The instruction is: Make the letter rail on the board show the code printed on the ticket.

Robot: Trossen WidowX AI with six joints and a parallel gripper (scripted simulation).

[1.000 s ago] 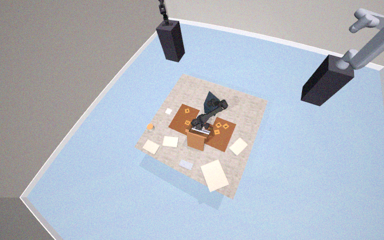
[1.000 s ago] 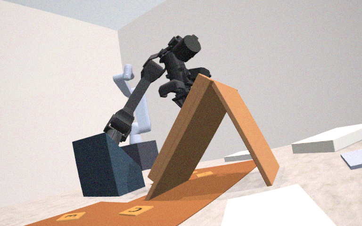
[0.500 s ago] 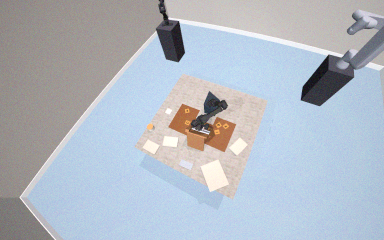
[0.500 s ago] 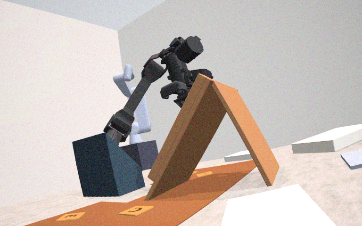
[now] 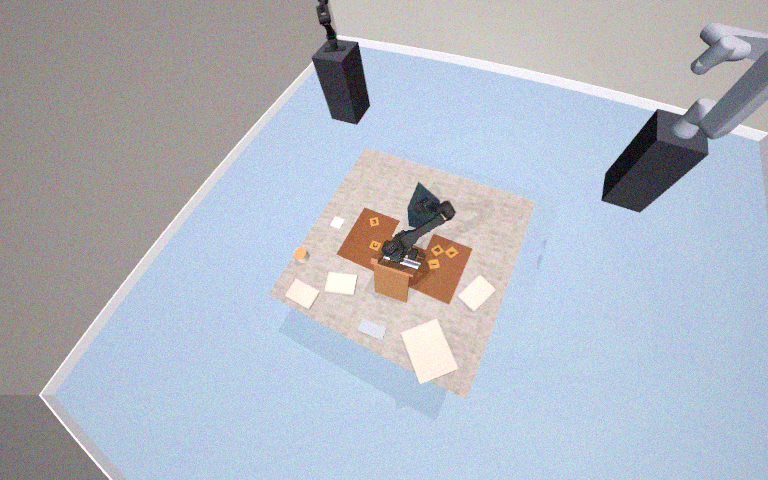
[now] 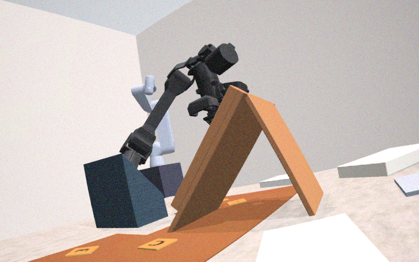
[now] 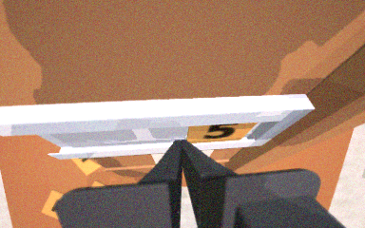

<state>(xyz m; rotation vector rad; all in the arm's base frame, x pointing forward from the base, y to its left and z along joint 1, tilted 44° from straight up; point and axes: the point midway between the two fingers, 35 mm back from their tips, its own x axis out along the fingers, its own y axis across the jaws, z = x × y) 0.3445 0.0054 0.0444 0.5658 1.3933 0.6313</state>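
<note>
The orange tile marked 5 is 10 mm ahead of my gripper tip, 30 mm to the right of it and 10 mm below it. Round my gripper tip: j tile 100 mm behind, 170 mm to the left, 180 mm below; white ticket 50 mm behind, 10 mm to the right, 80 mm below; brown mat 140 mm behind, 40 mm to the right, 180 mm below.
</note>
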